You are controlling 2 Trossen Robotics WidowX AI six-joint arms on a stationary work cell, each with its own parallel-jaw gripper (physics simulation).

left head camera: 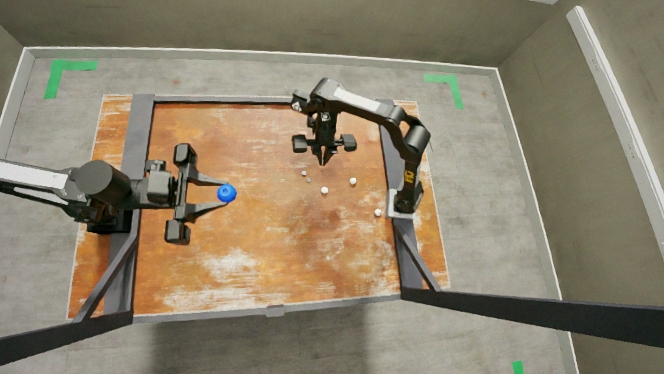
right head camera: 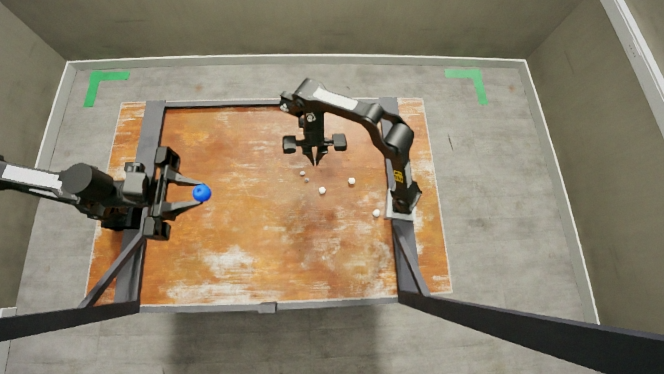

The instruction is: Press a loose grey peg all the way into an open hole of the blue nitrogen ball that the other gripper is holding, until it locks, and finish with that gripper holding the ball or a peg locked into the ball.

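Places are measured from the left arm's base along level axes (x ahead, y left, z up), in metres.
Where they show: left gripper, fingertip midpoint: (left head camera: pixel 228 193) (right head camera: pixel 203 193); right gripper, fingertip midpoint: (left head camera: pixel 321 165) (right head camera: pixel 315 165); left arm's base at its link origin: (left head camera: pixel 106 213) (right head camera: pixel 117 211); right arm's base at its link origin: (left head camera: pixel 402 203) (right head camera: pixel 401 204).
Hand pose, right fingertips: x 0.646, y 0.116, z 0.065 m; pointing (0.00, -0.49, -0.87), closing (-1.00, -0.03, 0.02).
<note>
Each offset is from my right fingertips to the top centre of the thing.
The blue nitrogen ball {dx -0.234, dy -0.163, dz +0.293 m} (left head camera: pixel 226 193) (right head camera: pixel 202 193) is between the fingertips of my left gripper (left head camera: pixel 227 194) (right head camera: pixel 202 193), which is shut on it. A hole shows in the ball's upper side. My right gripper (left head camera: pixel 323 162) (right head camera: pixel 315 163) is nearly closed on a grey peg, its fingers pointing toward the bottom of the picture; the peg is too small to make out between the fingertips. The right gripper is well to the right of the ball and apart from it. Whether the ball has pegs in its other sides cannot be told.
A small white piece {dx -0.045, dy +0.022, dz -0.126 m} (left head camera: pixel 304 173) (right head camera: pixel 302 173) and a small grey piece {dx -0.030, dy -0.004, dz -0.124 m} (left head camera: pixel 308 180) (right head camera: pixel 307 180) lie near the right fingertips. White balls (left head camera: pixel 324 190) (right head camera: pixel 351 180) lie to their right, another white ball {dx +0.209, dy -0.134, dz -0.113 m} (left head camera: pixel 377 212) (right head camera: pixel 376 213) beside the right arm's base.
</note>
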